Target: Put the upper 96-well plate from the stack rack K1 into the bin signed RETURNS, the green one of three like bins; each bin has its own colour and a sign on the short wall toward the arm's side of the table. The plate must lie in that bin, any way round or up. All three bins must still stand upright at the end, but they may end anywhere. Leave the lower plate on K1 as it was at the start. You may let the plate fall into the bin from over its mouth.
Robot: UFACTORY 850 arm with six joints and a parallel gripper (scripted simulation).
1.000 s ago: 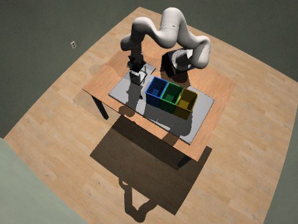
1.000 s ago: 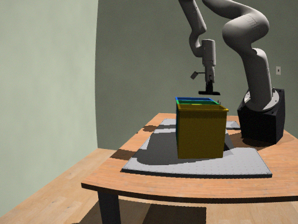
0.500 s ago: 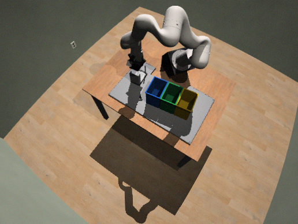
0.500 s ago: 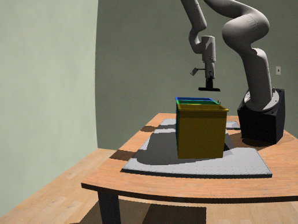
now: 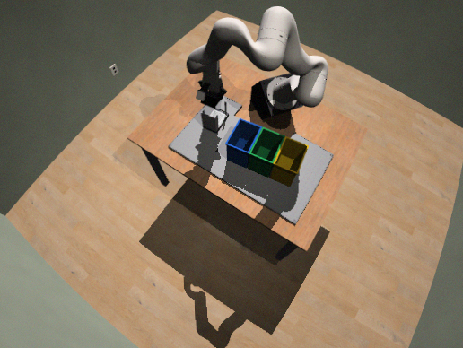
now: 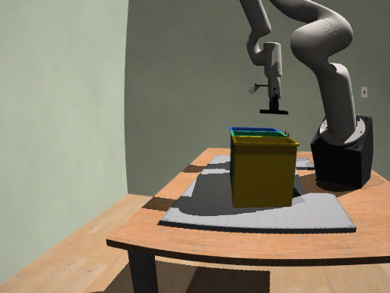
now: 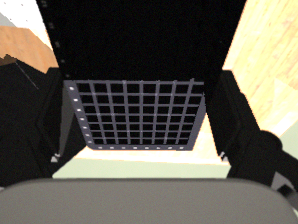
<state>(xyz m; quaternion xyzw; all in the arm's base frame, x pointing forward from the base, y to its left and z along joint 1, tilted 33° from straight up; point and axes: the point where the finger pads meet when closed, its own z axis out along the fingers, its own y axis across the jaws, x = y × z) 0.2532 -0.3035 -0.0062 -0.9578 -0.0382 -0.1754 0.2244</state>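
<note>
My hand is 390 mm to the right of the green bin, 160 mm above it and 40 mm short of it. Also, from my hand: 96-well plate (10 mm below); blue bin (260 mm to the left, 160 mm below, 70 mm ahead); yellow bin (520 mm to the left, 160 mm below, 20 mm ahead).
</note>
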